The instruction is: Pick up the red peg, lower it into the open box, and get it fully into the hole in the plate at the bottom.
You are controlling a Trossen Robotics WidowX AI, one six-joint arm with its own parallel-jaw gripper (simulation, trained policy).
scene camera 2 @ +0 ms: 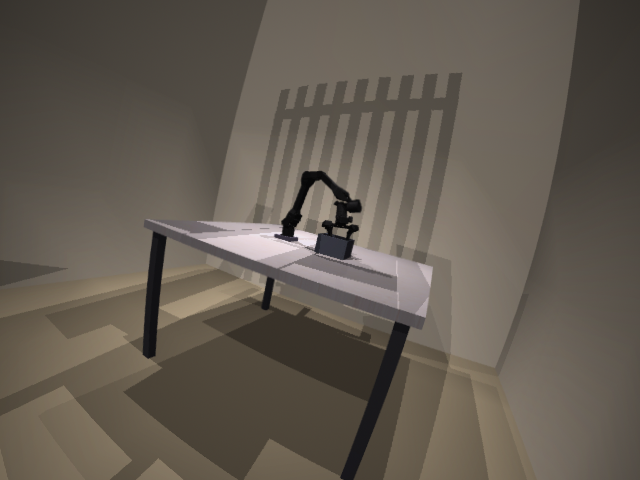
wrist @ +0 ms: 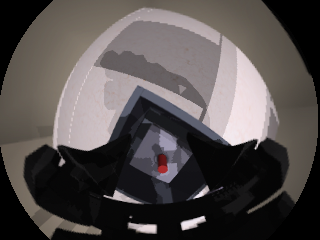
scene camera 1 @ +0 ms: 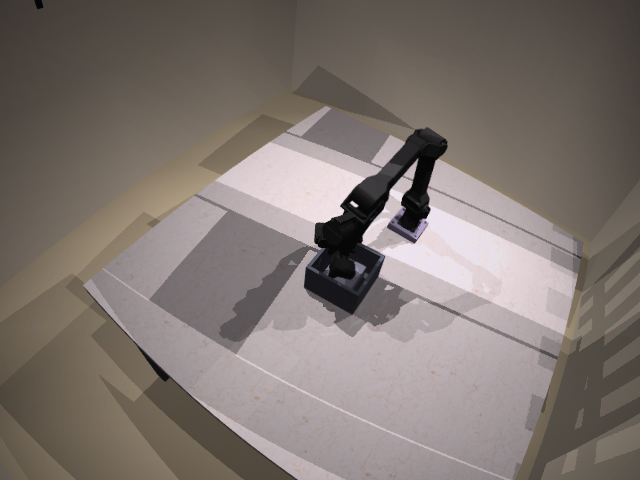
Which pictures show the dark box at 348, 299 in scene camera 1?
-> Scene camera 2, the wrist view and scene camera 1: all of them.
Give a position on a dark box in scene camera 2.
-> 336, 246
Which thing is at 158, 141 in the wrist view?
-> A plate.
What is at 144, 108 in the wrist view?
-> A dark box.
